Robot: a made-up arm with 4 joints. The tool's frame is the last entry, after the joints.
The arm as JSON. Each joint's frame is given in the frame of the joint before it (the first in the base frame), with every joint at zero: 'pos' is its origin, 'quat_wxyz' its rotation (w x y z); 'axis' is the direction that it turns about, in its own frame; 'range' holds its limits. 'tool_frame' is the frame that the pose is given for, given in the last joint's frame.
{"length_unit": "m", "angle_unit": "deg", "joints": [
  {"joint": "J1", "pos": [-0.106, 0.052, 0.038], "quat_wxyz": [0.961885, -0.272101, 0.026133, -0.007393], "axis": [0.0, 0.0, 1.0], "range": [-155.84, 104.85]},
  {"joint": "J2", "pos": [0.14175, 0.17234, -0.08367], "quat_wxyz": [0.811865, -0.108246, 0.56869, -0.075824], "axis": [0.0, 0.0, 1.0], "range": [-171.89, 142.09]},
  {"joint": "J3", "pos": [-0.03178, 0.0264, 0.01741], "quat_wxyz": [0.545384, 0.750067, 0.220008, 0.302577], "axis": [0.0, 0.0, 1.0], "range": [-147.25, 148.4]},
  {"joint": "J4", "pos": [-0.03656, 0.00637, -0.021], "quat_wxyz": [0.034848, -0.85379, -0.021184, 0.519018], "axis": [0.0, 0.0, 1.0], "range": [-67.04, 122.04]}
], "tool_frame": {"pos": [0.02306, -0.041, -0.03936], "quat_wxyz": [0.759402, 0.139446, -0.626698, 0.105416]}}
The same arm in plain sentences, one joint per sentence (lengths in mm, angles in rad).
The arm has four revolute joints in a row. What follows holds with every joint at zero, and every direction is one of the base frame's.
Joint 1 is mounted 106 mm along -x and 52 mm along +y and 38 mm along +z from the base frame's origin and rotates about the direction (0.054297, 0.523073, 0.850556), from -2.7199 to 1.83 rad.
Joint 2 is mounted 137 mm along +x and 99 mm along +y and 168 mm along -z from joint 1 and rotates about the direction (0.956333, 0.222008, 0.190106), from -3 to 2.4799 rad.
Joint 3 is mounted 7 mm along +x and 44 mm along +y and 5 mm along +z from joint 2 and rotates about -y, from -2.57 to 2.5901 rad.
Joint 4 is mounted 9 mm along -x and 21 mm along +y and 36 mm along +z from joint 3 and rotates about the direction (-0.325609, 0.458812, 0.826722), from -1.1701 to 2.13 rad.
The tool frame, which is the frame that the pose is given for, is mounted 56 mm along +x and 1 mm along -y and 25 mm along -z from joint 4; its axes are the base frame's turned by roll -0.2755, pitch -0.8358 and yaw 1.965 rad (as in URDF: about the fixed x, then y, then z).

